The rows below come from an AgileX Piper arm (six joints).
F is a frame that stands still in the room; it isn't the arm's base.
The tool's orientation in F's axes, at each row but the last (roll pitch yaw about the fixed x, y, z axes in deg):
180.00 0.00 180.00
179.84 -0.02 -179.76
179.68 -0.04 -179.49
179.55 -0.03 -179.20
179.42 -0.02 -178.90
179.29 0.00 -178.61
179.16 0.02 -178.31
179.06 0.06 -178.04
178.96 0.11 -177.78
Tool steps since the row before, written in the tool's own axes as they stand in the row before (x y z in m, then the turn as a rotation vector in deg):
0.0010 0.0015 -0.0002 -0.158 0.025 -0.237
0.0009 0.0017 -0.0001 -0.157 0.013 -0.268
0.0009 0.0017 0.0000 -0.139 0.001 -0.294
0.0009 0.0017 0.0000 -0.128 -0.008 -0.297
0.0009 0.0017 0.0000 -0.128 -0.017 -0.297
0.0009 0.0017 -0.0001 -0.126 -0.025 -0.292
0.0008 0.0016 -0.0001 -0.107 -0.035 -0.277
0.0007 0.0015 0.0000 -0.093 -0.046 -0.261
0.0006 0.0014 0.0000 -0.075 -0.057 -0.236
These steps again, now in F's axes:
-0.0010 0.0015 0.0002 0.158 0.025 0.237
-0.0009 0.0017 0.0001 0.157 0.013 0.268
-0.0009 0.0017 0.0000 0.139 0.001 0.294
-0.0009 0.0017 0.0000 0.128 -0.009 0.297
-0.0009 0.0017 0.0000 0.128 -0.018 0.297
-0.0009 0.0017 0.0001 0.127 -0.026 0.292
-0.0008 0.0016 0.0001 0.108 -0.036 0.276
-0.0008 0.0015 0.0000 0.094 -0.047 0.260
-0.0007 0.0014 0.0000 0.077 -0.058 0.235

